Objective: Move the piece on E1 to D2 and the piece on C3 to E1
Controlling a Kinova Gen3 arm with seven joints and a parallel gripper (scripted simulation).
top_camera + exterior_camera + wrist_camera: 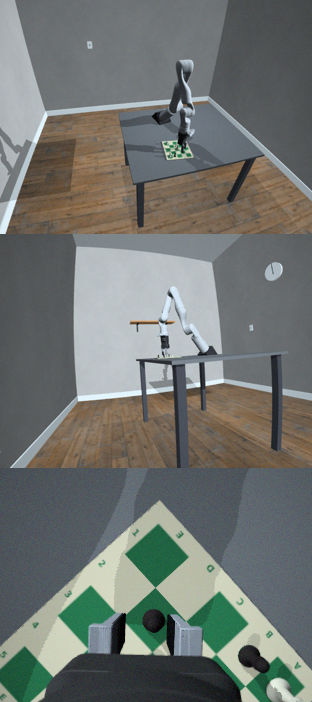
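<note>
The white piece lies 4 cm behind my hand, 4 cm to the right of it and 1 cm below it. The rest, counted from my hand: chessboard (3 cm behind, 4 cm to the right, 4 cm below).
</note>
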